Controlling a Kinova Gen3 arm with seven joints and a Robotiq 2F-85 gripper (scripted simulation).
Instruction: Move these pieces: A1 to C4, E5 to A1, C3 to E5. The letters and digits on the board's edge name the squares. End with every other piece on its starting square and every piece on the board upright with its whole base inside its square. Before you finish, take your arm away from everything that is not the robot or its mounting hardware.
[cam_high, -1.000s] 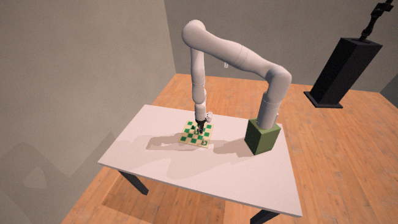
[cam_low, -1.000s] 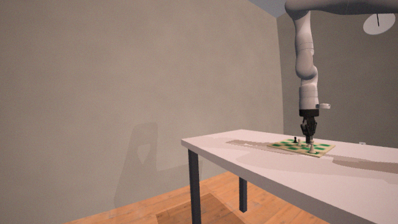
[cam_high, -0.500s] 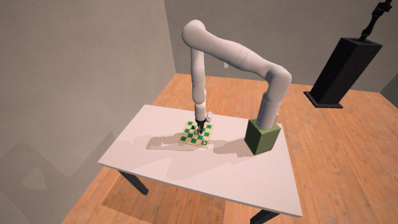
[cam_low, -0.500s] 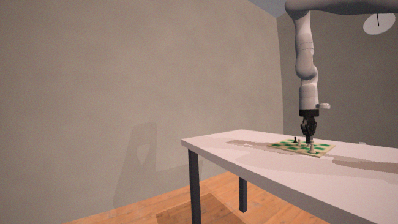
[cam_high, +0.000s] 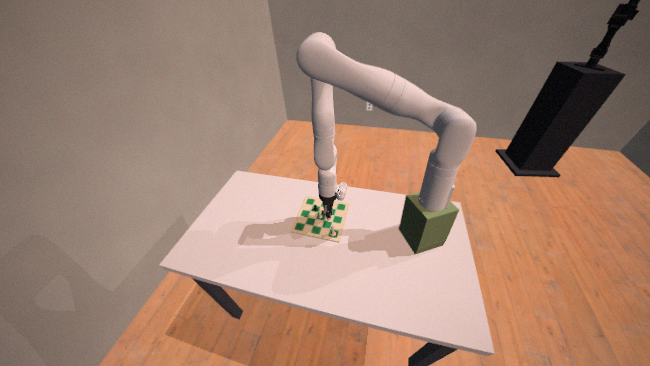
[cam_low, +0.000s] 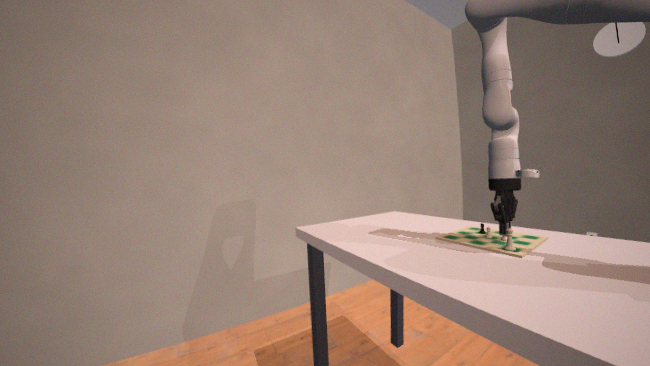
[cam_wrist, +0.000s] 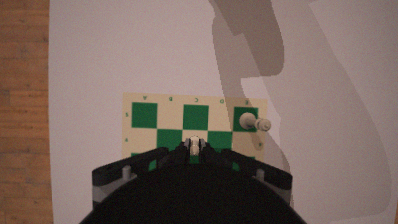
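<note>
The chessboard is 40 mm ahead of my hand, 10 mm to the right of it and 40 mm below it. Also, from my hand: black pawn 70 mm ahead, 50 mm to the right, 20 mm below; tall white piece 20 mm behind, 80 mm to the left, 10 mm below.
</note>
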